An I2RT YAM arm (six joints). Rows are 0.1 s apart.
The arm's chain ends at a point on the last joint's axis. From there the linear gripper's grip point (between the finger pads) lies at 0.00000 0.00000 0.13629 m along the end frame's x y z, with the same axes.
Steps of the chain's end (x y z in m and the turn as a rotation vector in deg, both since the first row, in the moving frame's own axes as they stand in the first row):
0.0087 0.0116 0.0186 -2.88 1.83 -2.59
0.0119 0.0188 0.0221 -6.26 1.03 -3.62
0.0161 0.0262 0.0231 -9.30 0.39 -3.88
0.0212 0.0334 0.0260 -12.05 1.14 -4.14
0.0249 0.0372 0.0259 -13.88 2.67 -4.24
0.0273 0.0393 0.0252 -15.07 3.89 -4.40
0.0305 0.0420 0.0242 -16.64 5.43 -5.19
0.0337 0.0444 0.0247 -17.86 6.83 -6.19
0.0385 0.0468 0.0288 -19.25 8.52 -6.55
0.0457 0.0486 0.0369 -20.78 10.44 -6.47
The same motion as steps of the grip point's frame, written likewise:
0.0132 0.0183 0.0184 -2.88 1.83 -2.59
0.0148 0.0336 0.0213 -6.26 1.03 -3.62
0.0178 0.0482 0.0213 -9.30 0.39 -3.88
0.0249 0.0617 0.0230 -12.05 1.14 -4.14
0.0324 0.0696 0.0218 -13.88 2.67 -4.24
0.0378 0.0743 0.0202 -15.07 3.89 -4.40
0.0450 0.0803 0.0179 -16.64 5.43 -5.19
0.0519 0.0851 0.0172 -17.86 6.83 -6.19
0.0609 0.0903 0.0197 -19.25 8.52 -6.55
0.0726 0.0952 0.0258 -20.78 10.44 -6.47

